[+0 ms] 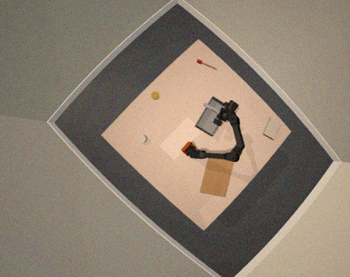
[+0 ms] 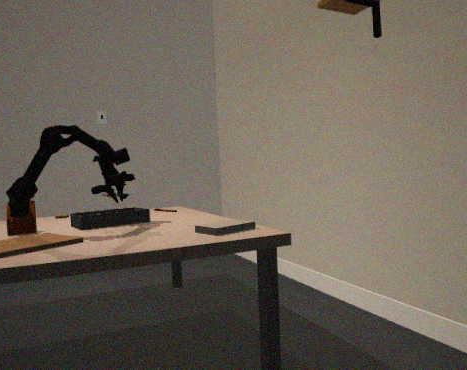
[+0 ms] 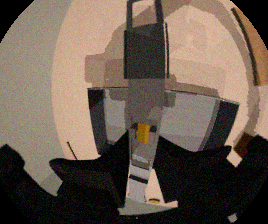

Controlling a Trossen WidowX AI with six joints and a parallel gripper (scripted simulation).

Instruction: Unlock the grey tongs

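My gripper tip is now 20 mm to the left of the yellow lock piece and 30 mm below it. The rest, counted from my gripper tip: wooden board: 370 mm behind, 400 mm to the right, 90 mm below; then roasting tin: 40 mm behind, 20 mm to the left, 70 mm below; then red-headed spatula: 270 mm ahead, 430 mm to the left, 90 mm below.
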